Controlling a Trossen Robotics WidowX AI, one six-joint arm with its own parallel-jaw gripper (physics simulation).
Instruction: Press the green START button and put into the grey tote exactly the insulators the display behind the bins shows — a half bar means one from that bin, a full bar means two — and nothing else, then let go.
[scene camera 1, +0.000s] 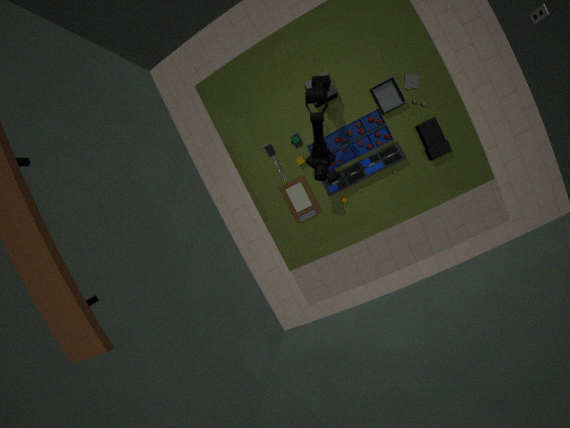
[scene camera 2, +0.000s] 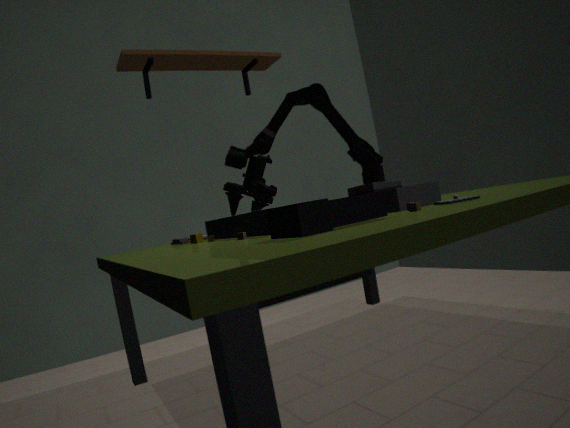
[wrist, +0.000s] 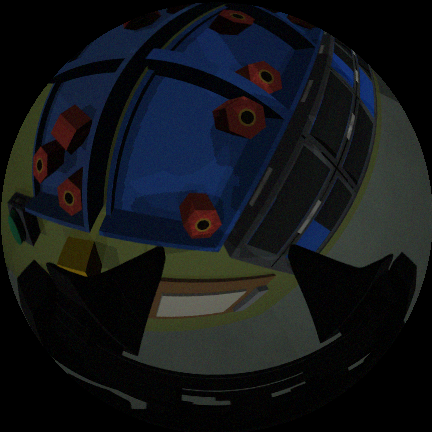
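Seen in the pictures: gripper, fingertip midpoint: (wrist: 229, 253); arm's base, origin of the base link: (scene camera 2: 375, 183).
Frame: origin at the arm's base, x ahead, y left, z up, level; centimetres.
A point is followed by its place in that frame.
Observation:
My gripper (scene camera 2: 244, 212) @[x 43.7, y -13.2, z -3.7 cm] (wrist: 229, 253) @[x 43.7, y -13.2, z -3.7 cm] is open and empty, low over the outer edge of the end bin beside the display. That bin (wrist: 165, 150) @[x 37.7, y -9.9, z -7.8 cm] holds two red insulators (wrist: 200, 217) @[x 41.3, y -12.3, z -5.3 cm] (wrist: 245, 117) @[x 40.1, y -5.8, z -5.3 cm]. Another insulator (wrist: 265, 77) @[x 39.4, y -2.6, z -5.3 cm] lies past the divider, and three are in the end bin of the other row. The display (scene camera 1: 355, 174) @[x 48.7, y 3.4, z -2.8 cm] runs along the bins. It shows a short blue bar (scene camera 1: 333, 188) @[x 52.5, y -9.9, z -2.1 cm] (wrist: 314, 235) @[x 50.8, y -8.8, z -2.9 cm] in its end column, and a shorter and a longer blue bar (scene camera 1: 374, 168) @[x 48.5, y 13.8, z -2.2 cm] in another column. The grey tote (scene camera 1: 387, 96) @[x 13.6, y 32.3, z -7.7 cm] looks empty. The green START button (scene camera 1: 296, 140) @[x 21.4, y -21.6, z -4.4 cm] (wrist: 16, 227) is beyond the bins' end.
A yellow block (scene camera 1: 300, 161) @[x 33.1, y -23.0, z -4.5 cm] (wrist: 80, 252) @[x 33.0, y -20.8, z -6.5 cm] and a brown-framed board (scene camera 1: 286, 193) @[x 47.9, y -36.7, z -7.9 cm] are near the arm. Another yellow block (scene camera 1: 344, 200) @[x 61.0, y -5.9, z -5.7 cm] (scene camera 2: 196, 238) @[x 60.9, y -4.1, z -7.0 cm] lies behind the display. A long tool (scene camera 1: 270, 150) @[x 21.6, y -37.7, z -6.4 cm], a black box (scene camera 1: 433, 139) @[x 42.7, y 47.7, z -3.1 cm] and a small grey plate (scene camera 1: 412, 81) @[x 10.0, y 47.1, z -7.0 cm] are farther out.

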